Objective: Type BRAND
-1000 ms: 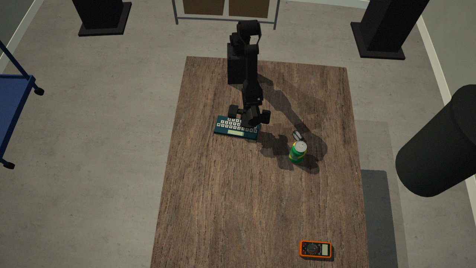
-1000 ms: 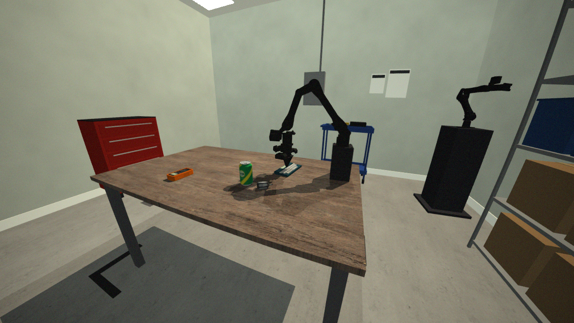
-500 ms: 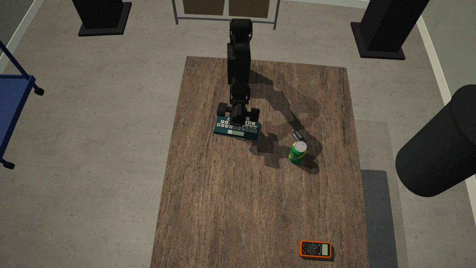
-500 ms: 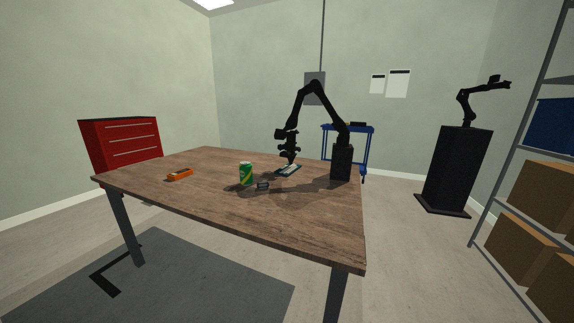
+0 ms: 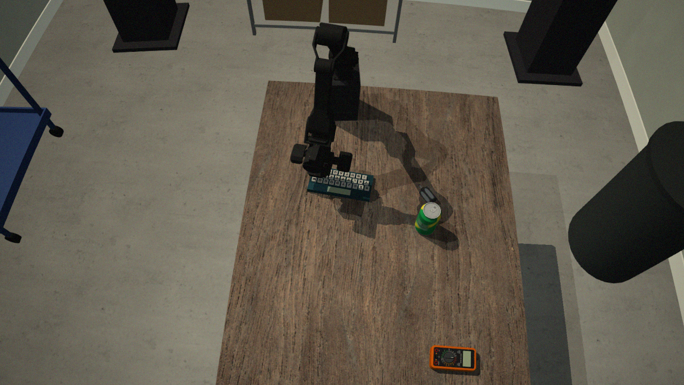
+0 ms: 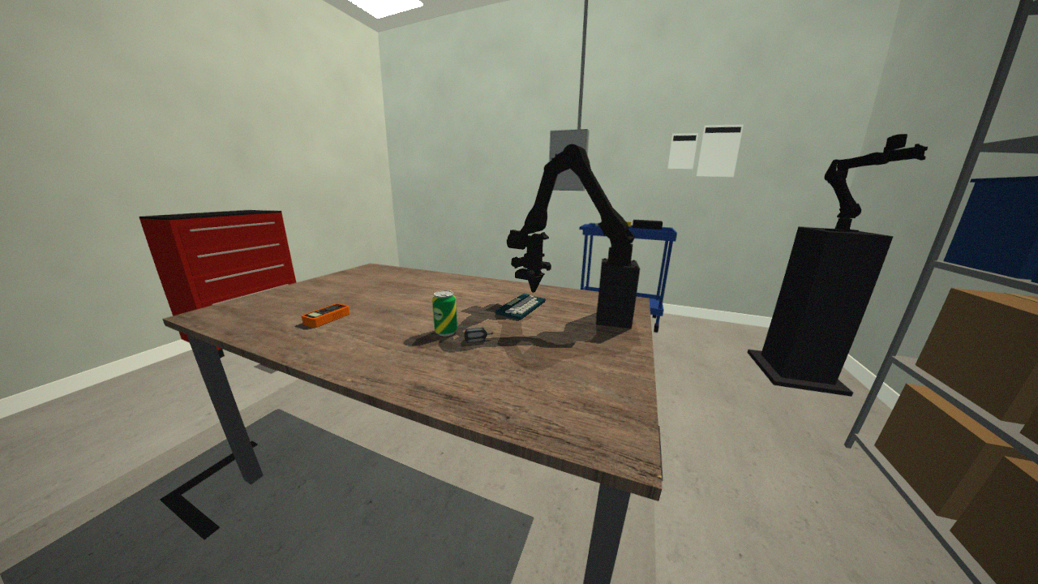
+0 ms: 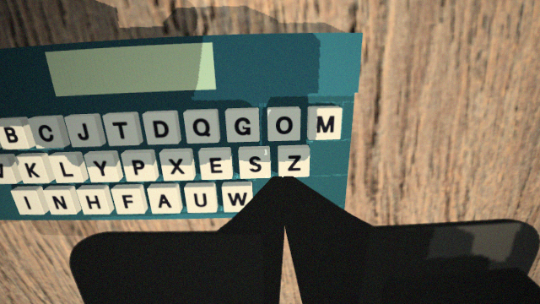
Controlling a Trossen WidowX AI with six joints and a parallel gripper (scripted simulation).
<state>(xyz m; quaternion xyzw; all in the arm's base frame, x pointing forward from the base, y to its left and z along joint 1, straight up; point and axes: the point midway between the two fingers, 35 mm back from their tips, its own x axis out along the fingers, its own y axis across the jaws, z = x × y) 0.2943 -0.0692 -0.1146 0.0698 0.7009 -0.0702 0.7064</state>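
My hand is 1 cm past the key, 6 cm to the right of it and 6 cm above it. Also, from my hand: green soda can (18 cm ahead, 33 cm to the left, 2 cm below); orange multimeter (60 cm ahead, 38 cm to the left, 6 cm below); grey object (7 cm ahead, 34 cm to the left, 6 cm below).
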